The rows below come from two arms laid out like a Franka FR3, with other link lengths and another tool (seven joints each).
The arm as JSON. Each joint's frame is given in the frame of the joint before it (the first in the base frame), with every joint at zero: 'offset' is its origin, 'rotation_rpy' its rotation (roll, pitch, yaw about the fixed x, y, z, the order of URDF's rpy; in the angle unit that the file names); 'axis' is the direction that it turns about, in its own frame. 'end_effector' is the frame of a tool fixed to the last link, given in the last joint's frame.
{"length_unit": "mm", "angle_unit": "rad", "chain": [
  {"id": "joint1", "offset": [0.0, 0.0, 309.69], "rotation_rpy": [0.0, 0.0, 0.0], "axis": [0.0, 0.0, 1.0]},
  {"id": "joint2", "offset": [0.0, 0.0, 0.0], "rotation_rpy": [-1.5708, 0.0, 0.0], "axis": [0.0, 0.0, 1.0]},
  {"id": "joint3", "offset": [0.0, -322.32, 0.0], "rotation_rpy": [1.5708, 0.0, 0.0], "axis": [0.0, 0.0, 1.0]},
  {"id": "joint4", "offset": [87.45, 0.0, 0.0], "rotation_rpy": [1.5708, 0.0, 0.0], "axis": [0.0, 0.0, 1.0]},
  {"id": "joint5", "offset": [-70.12, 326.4, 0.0], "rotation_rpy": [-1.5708, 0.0, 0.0], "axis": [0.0, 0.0, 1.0]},
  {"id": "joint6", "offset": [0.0, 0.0, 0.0], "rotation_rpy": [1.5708, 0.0, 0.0], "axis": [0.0, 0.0, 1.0]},
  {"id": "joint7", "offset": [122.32, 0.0, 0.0], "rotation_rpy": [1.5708, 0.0, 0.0], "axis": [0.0, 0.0, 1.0]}
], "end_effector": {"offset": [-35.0, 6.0, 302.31], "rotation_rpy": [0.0, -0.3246, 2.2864]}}
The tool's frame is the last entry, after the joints.
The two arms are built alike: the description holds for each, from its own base.
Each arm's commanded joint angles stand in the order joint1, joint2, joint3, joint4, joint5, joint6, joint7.
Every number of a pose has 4 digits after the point. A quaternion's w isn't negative.
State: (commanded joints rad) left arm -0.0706 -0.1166 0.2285 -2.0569 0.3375 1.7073 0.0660; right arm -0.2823 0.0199 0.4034 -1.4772 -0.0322 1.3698 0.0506
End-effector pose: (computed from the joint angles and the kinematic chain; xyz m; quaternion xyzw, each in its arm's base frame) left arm 0.3802 0.1522 0.2837 -0.3736 0.8918 0.2417 0.0820; right arm 0.4604 0.0408 0.4142 -0.4364 0.8923 0.0813 0.0821
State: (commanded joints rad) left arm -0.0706 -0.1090 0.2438 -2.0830 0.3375 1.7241 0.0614; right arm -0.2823 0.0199 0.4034 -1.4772 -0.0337 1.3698 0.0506
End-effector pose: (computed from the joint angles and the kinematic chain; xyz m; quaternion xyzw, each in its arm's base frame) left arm 0.3737 0.1561 0.2716 -0.3780 0.8902 0.2436 0.0724; right arm 0.4605 0.0403 0.4142 -0.4364 0.8924 0.0806 0.0818
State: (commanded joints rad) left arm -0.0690 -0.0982 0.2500 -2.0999 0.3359 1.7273 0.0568; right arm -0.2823 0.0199 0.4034 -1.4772 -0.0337 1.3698 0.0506
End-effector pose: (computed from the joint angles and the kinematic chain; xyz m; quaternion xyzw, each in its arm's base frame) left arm 0.3669 0.1572 0.2617 -0.3804 0.8892 0.2471 0.0603; right arm 0.4605 0.0403 0.4142 -0.4364 0.8924 0.0806 0.0818
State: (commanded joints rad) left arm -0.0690 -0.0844 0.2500 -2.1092 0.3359 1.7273 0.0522; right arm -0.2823 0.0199 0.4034 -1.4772 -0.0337 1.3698 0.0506
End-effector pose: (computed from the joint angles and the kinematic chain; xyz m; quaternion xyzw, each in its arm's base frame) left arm 0.3628 0.1564 0.2538 -0.3794 0.8889 0.2516 0.0502; right arm 0.4605 0.0403 0.4142 -0.4364 0.8924 0.0806 0.0818
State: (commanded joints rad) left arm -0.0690 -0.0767 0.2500 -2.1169 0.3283 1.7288 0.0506; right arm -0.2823 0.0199 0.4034 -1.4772 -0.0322 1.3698 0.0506
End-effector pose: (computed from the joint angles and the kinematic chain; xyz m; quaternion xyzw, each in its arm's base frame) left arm 0.3600 0.1537 0.2480 -0.3799 0.8893 0.2510 0.0429; right arm 0.4604 0.0408 0.4142 -0.4364 0.8923 0.0813 0.0821
